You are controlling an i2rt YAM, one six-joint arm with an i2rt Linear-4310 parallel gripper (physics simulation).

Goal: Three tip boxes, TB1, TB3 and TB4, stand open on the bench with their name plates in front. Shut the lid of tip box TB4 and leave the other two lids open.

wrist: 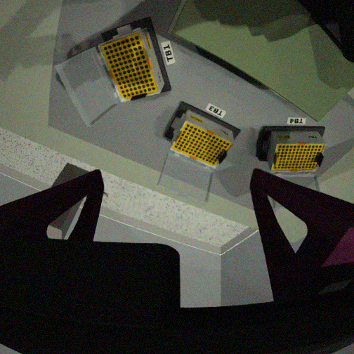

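Note:
Tip box TB4 stands at the right, with its yellow tip rack showing and its clear lid swung open toward the lower edge of the view; my right finger hides part of that lid. Its name plate lies above it. Tip box TB3 stands in the middle, its clear lid open. Tip box TB1 stands at the upper left, its clear lid open to the left. My gripper is open and empty, its fingers wide apart, seen above the bench edge below TB3.
The name plates of TB3 and TB1 lie by their boxes. A large green block or container lies at the upper right, beyond TB3 and TB4. The boxes stand on a grey mat. A speckled bench edge runs across below them.

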